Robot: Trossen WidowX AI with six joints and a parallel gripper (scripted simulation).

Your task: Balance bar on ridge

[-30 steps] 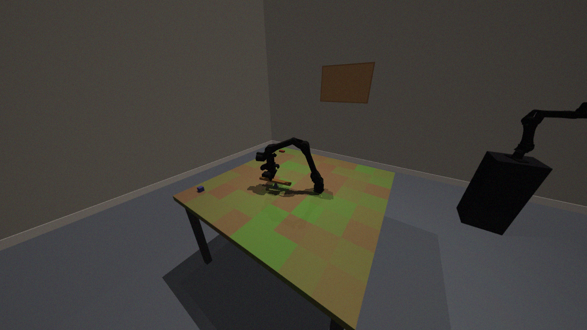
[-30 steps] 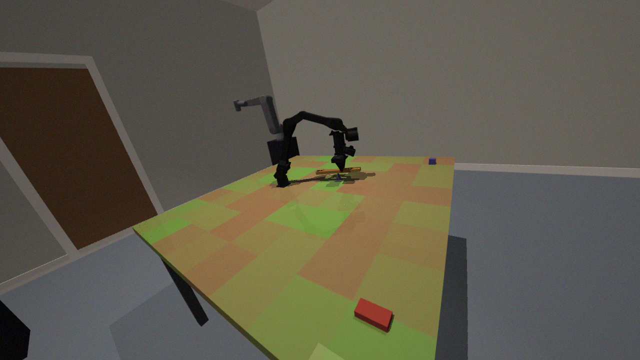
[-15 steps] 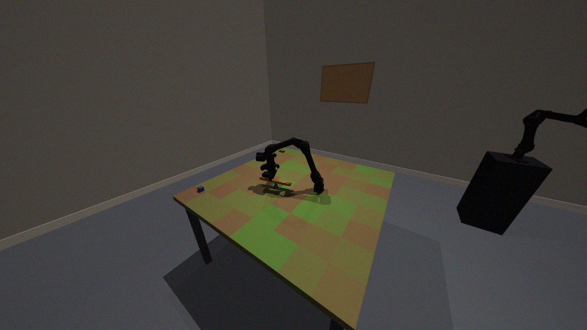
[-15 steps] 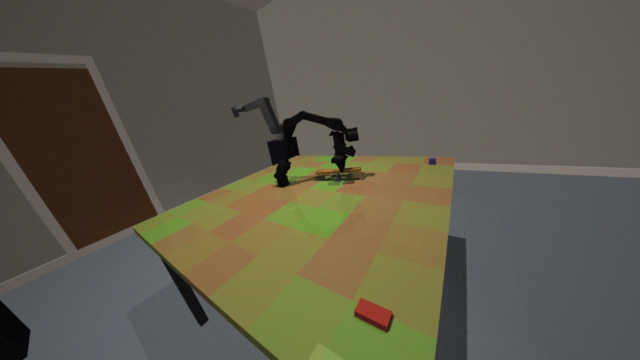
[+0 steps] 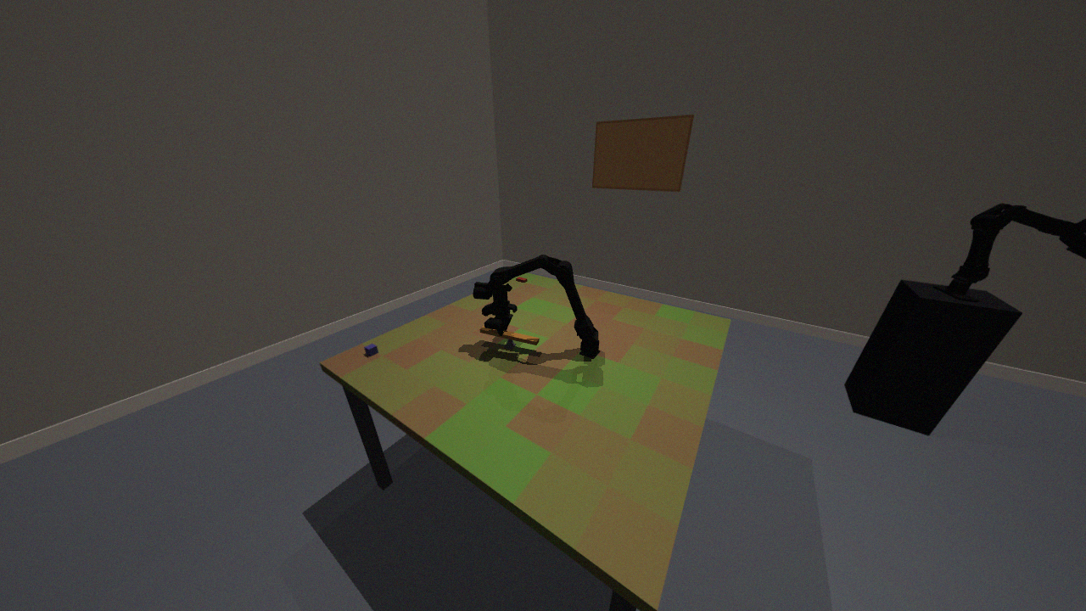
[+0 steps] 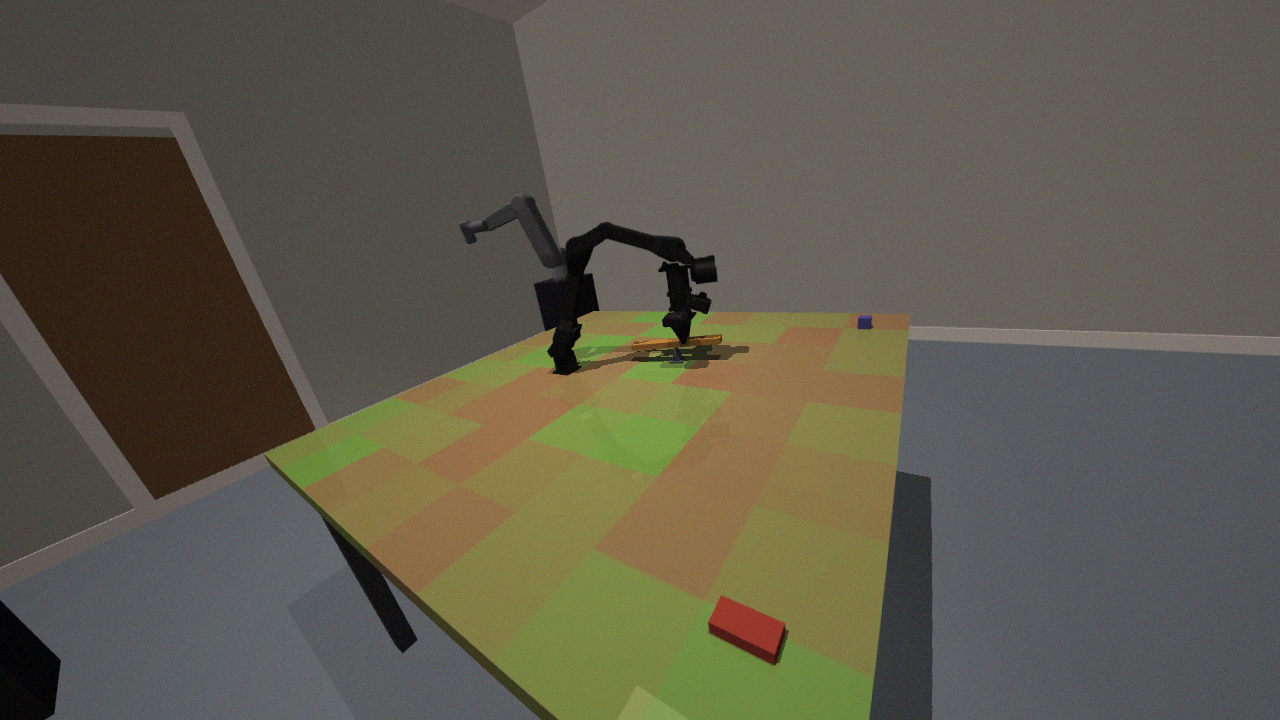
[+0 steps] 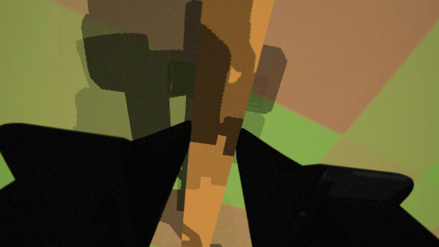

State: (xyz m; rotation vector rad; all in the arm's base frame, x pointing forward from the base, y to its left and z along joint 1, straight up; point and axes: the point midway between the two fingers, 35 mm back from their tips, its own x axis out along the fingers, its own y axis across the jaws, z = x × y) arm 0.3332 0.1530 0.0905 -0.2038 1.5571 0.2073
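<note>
Right now the orange bar is 3 cm behind my gripper tip and 1 cm to the right of it. The rest, counted from my gripper tip: red block 41 cm ahead, 65 cm to the right, 5 cm below; then blue cube 41 cm ahead, 35 cm to the left, 4 cm below.
</note>
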